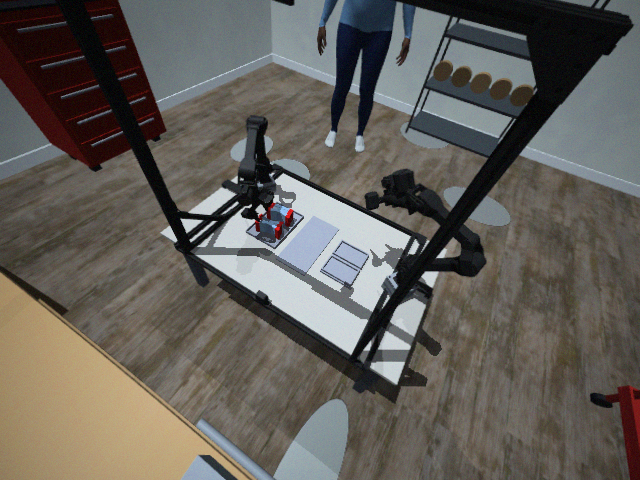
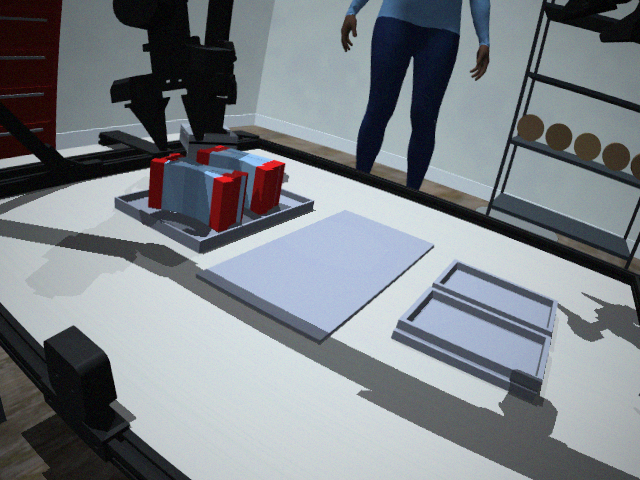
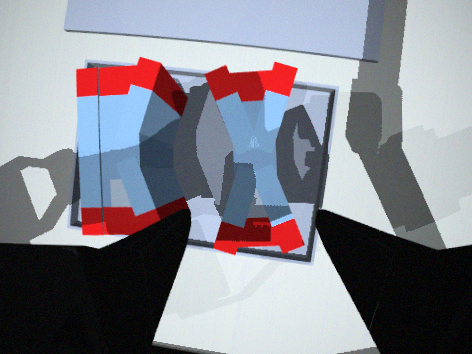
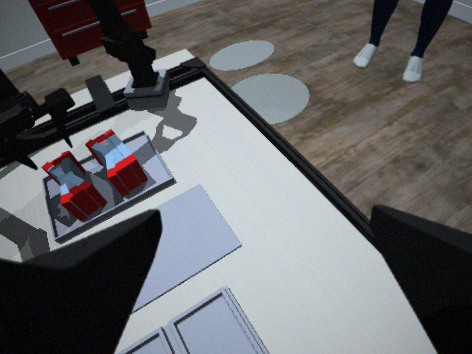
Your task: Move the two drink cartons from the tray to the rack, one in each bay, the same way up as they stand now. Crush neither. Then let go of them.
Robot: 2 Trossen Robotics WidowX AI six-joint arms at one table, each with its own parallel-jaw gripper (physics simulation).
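Seen in the pictures: left gripper, fingertip midpoint: (image 1: 263, 216) (image 2: 182, 145) (image 3: 253, 216) (image 4: 54, 158); right gripper, fingertip midpoint: (image 2: 581, 28) (image 4: 265, 218); left arm's base at its link origin: (image 1: 264, 179) (image 2: 208, 129) (image 4: 145, 80).
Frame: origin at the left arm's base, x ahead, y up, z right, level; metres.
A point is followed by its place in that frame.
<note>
Two blue cartons with red ends stand upright and apart on the grey tray (image 2: 258, 226) {x 0.374, y -0.049, z 0.011 m} (image 3: 325, 170) {x 0.364, y -0.040, z 0.149 m} (image 4: 115, 212) {x 0.370, y -0.052, z 0.004 m}. The front carton (image 2: 186, 188) {x 0.328, y -0.012, z 0.106 m} (image 3: 255, 145) {x 0.332, y 0.018, z 0.084 m} (image 4: 75, 182) {x 0.343, y 0.018, z 0.061 m} looks narrow at its middle. The back carton (image 2: 267, 186) {x 0.331, y -0.006, z -0.011 m} (image 3: 107, 135) {x 0.271, y 0.018, z -0.001 m} (image 4: 115, 157) {x 0.285, y 0.018, z -0.004 m} stands behind it. My left gripper (image 1: 260, 207) {x 0.297, y 0.040, z 0.111 m} (image 2: 181, 144) {x 0.297, y 0.040, z 0.111 m} (image 3: 253, 216) {x 0.297, y 0.040, z 0.111 m} (image 4: 54, 158) {x 0.297, y 0.040, z 0.111 m} is open and empty, above the front carton, fingers pointing down. My right gripper (image 4: 265, 218) {x 0.571, y 0.301, z -0.274 m} is open and empty, raised high and away from the cartons. The two-bay rack (image 2: 454, 357) {x 0.688, y -0.046, z -0.074 m} (image 4: 170, 340) {x 0.595, y -0.046, z -0.141 m} holds no carton.
A flat grey mat (image 1: 310, 242) {x 0.465, y -0.052, z -0.070 m} (image 2: 320, 268) {x 0.492, y -0.052, z -0.027 m} lies between tray and rack. Black frame posts (image 1: 121, 124) {x 0.302, y 0.564, z 0.487 m} rise at the table's sides. A black block (image 2: 80, 377) {x 0.688, y -0.007, z 0.248 m} sits on the table's front edge. A person (image 1: 361, 62) stands behind the table.
</note>
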